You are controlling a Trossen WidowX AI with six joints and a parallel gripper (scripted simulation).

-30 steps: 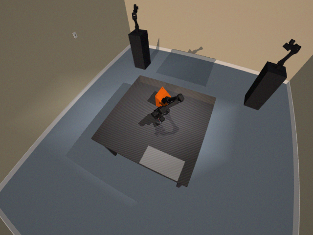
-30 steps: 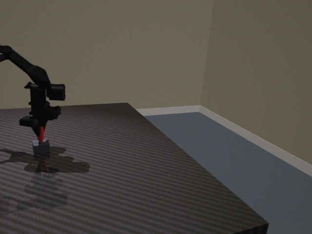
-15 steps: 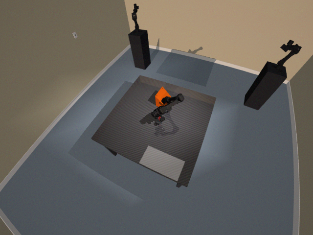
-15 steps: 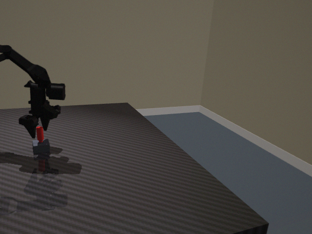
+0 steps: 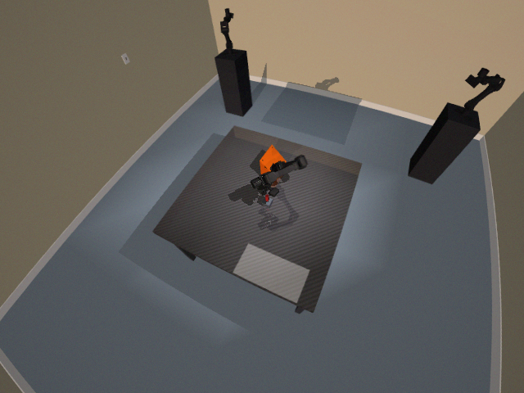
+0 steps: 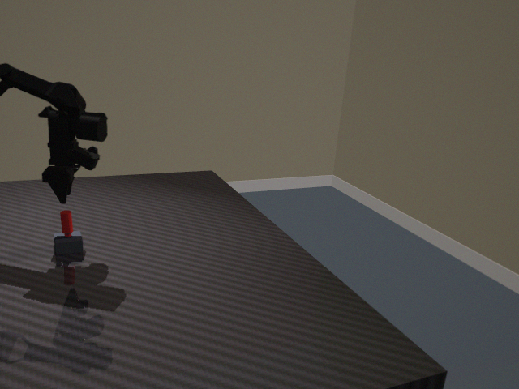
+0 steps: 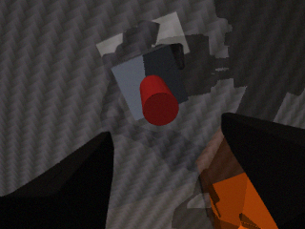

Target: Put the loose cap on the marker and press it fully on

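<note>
Now: the red cap 60 mm below my gripper tip. From my gripper tip the other things lie so: grey holder block (120 mm below); then marker (70 mm below).
</note>
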